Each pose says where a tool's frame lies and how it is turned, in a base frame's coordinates. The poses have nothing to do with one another.
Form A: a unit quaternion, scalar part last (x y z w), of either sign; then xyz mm.
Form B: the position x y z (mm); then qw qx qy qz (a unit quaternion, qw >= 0). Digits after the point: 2 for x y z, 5 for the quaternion.
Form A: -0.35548 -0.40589 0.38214 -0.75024 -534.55 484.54 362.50
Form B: -534.55 484.54 362.50 0.75024 0.35548 0.40589 -0.38214
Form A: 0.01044 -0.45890 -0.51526 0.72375 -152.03 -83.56 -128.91
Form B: -152.03 -83.56 -128.91 0.72375 0.01044 -0.45890 -0.51526
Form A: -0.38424 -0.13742 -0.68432 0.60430 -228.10 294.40 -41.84
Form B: -228.10 294.40 -41.84 0.60430 -0.38424 -0.13742 -0.68432
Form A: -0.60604 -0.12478 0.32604 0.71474 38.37 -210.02 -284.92
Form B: 38.37 -210.02 -284.92 0.71474 -0.60604 -0.12478 0.32604
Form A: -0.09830 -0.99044 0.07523 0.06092 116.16 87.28 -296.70
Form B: 116.16 87.28 -296.70 0.06092 -0.09830 -0.99044 0.07523
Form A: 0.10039 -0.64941 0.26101 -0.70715 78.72 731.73 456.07
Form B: 78.72 731.73 456.07 0.70715 -0.10039 0.64941 -0.26101
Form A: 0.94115 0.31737 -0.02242 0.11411 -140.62 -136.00 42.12
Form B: -140.62 -136.00 42.12 0.11411 0.94115 0.31737 -0.02242
